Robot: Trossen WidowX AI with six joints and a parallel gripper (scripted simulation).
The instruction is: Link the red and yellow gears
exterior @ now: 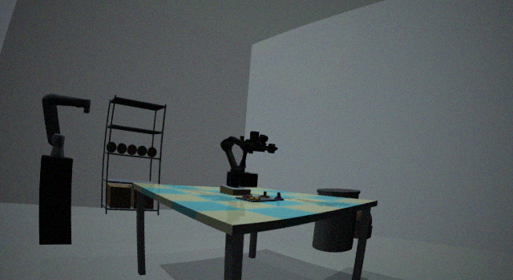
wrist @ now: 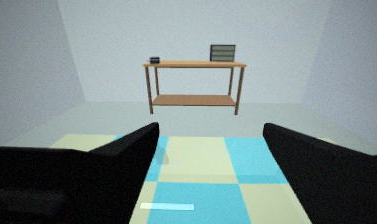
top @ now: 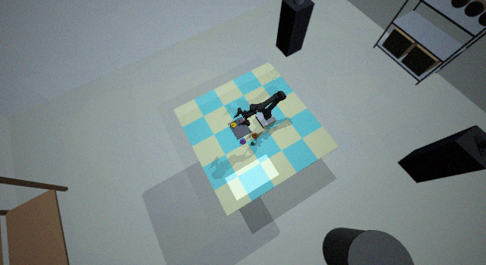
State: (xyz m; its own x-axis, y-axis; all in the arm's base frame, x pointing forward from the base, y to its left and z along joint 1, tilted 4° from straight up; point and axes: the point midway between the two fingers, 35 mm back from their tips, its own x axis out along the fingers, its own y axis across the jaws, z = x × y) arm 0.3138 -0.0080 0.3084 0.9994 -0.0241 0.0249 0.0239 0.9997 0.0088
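The purple gear lies 320 mm below my gripper tip and 90 mm to the left of it. Also, from my gripper tip: red gear (320 mm below, 120 mm behind, 80 mm to the right); orange gear (320 mm below, 150 mm behind, 110 mm to the left); white arrow (330 mm below, 150 mm to the right, 10 mm ahead).
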